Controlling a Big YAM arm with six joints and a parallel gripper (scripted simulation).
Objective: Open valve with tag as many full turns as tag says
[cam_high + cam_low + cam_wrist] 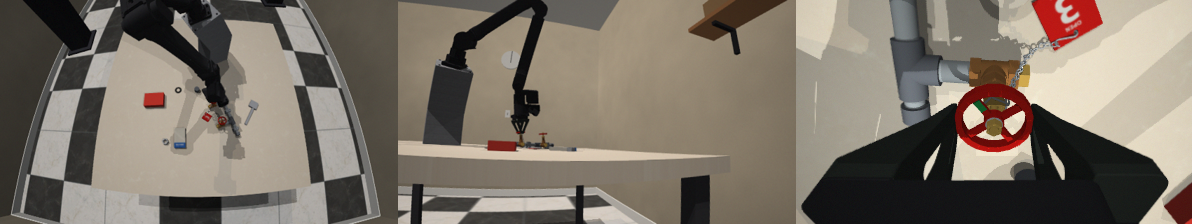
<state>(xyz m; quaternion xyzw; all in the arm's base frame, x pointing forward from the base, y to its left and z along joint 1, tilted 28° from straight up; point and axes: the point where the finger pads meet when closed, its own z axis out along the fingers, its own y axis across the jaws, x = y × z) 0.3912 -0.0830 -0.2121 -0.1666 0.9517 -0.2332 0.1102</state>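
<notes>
My hand is 8 cm above the red tag, 6 cm short of it and 5 cm to the left of it. Also, from my hand: blue box: 21 cm to the right, 16 cm ahead, 7 cm below; then red block: 34 cm to the right, 8 cm behind, 7 cm below; then grey hammer-like tool: 23 cm to the left, 8 cm below, 6 cm ahead.
</notes>
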